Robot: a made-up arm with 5 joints. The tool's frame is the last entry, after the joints. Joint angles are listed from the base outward. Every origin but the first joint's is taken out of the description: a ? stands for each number. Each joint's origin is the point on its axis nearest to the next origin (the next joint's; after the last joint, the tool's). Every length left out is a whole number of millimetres.
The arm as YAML. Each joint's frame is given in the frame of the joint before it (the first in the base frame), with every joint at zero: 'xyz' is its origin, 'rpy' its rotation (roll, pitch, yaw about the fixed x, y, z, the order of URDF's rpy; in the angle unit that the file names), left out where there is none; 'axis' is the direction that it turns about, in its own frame. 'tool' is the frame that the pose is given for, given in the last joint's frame.
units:
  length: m
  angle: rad
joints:
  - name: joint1
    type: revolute
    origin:
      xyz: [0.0, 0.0, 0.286]
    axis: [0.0, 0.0, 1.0]
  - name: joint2
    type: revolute
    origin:
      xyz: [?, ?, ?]
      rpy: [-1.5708, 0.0, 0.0]
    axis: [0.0, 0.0, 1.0]
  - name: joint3
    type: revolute
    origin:
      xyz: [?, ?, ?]
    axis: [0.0, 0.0, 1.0]
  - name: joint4
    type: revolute
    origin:
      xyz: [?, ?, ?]
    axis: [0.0, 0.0, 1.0]
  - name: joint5
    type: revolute
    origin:
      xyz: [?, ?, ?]
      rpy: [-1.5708, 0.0, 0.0]
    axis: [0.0, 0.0, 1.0]
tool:
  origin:
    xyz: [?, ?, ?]
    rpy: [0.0, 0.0, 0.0]
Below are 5 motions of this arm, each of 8 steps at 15 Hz.
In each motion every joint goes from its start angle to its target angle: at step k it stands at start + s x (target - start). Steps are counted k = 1, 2, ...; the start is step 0. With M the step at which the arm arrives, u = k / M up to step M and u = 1 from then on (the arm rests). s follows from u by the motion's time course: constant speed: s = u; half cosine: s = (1 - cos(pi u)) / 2; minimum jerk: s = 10 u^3 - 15 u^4 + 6 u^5.
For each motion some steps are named. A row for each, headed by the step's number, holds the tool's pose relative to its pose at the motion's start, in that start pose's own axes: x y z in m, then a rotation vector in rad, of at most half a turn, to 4 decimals.
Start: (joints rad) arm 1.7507 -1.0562 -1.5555 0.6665 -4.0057
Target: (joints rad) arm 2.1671 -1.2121 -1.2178 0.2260 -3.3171
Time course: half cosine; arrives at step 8
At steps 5, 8:
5: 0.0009 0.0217 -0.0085 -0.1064 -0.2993 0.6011
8: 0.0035 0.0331 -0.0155 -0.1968 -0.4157 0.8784

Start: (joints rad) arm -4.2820 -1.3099 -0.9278 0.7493 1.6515
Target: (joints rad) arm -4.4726 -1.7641 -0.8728 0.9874 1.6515
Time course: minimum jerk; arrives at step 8
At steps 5, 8:
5: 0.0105 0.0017 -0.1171 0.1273 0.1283 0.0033
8: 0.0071 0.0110 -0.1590 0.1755 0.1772 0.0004

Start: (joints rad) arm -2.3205 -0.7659 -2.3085 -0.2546 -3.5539
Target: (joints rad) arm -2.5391 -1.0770 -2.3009 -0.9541 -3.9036
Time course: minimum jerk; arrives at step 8
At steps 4, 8:
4: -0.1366 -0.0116 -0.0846 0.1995 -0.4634 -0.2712
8: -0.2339 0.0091 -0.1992 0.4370 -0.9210 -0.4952

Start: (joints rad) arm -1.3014 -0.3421 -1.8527 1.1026 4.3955
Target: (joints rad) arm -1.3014 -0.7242 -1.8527 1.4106 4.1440
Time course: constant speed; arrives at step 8
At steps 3, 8:
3: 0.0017 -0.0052 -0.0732 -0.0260 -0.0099 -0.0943
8: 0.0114 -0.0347 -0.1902 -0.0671 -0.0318 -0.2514

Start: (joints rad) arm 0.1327 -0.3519 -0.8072 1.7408 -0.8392
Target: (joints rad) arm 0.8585 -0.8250 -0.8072 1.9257 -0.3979
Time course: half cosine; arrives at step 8
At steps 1, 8:
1: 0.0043 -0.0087 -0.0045 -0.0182 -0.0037 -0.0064
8: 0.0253 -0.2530 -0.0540 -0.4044 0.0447 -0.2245

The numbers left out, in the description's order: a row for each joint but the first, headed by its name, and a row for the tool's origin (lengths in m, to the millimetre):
joint2: 0.0 0.0 0.0
joint3: 0.036 -0.189 0.0
joint4: 0.077 0.34 0.0
joint5: 0.107 0.137 0.0
tool: 0.0 0.0 0.0

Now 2 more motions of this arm.
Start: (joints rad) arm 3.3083 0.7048 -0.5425 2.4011 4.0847
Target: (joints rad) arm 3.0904 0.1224 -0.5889 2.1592 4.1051
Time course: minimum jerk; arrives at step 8
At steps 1, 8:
1: 0.0005 -0.0008 -0.0014 -0.0124 -0.0066 -0.0026
8: 0.0356 -0.0974 -0.0703 -0.8174 -0.3464 -0.0999

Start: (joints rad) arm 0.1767 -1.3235 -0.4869 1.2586 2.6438
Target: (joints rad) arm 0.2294 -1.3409 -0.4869 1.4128 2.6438
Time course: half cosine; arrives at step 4
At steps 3, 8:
3: 0.0104 0.0204 0.0078 -0.0745 0.0924 -0.0396
8: 0.0124 0.0239 0.0089 -0.0868 0.1085 -0.0467

